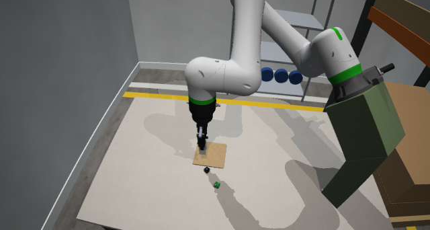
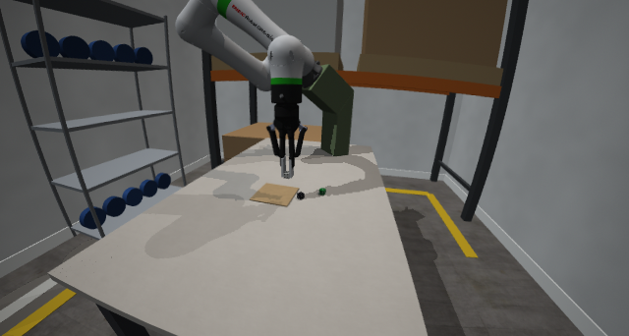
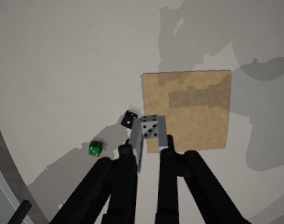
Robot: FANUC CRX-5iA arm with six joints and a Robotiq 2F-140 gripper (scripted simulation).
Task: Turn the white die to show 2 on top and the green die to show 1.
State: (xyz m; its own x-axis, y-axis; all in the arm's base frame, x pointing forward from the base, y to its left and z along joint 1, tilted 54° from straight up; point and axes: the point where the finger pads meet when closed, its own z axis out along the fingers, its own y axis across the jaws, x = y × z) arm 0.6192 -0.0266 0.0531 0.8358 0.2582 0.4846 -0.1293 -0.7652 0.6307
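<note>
My hand is 12 cm to the right of the green die, 11 cm above it and 5 cm past it. The rest, counted from my hand: mat: 12 cm below, 5 cm to the right, 3 cm behind; black die: 11 cm below, 4 cm to the left, 2 cm behind; white die: 3 cm below.
</note>
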